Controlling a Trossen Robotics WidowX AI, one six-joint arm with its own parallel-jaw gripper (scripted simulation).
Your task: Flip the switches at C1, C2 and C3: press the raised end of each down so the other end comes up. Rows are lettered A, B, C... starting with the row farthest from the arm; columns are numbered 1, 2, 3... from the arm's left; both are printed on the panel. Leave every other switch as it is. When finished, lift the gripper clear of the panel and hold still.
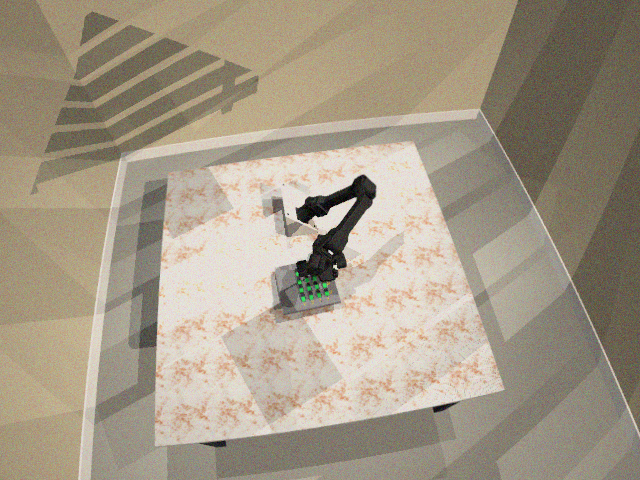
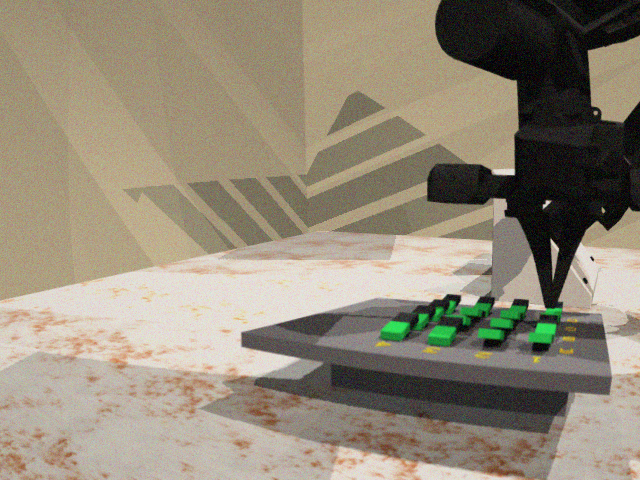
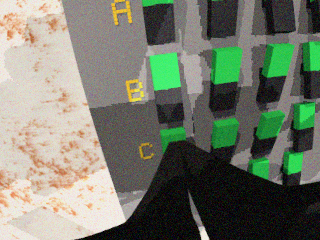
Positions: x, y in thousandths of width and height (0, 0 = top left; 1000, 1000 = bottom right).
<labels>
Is the gripper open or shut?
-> Shut.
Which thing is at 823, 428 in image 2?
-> The gripper.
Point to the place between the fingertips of the gripper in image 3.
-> At 552, 619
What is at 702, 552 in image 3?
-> A switch C2.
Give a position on a switch C3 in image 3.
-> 836, 544
</labels>
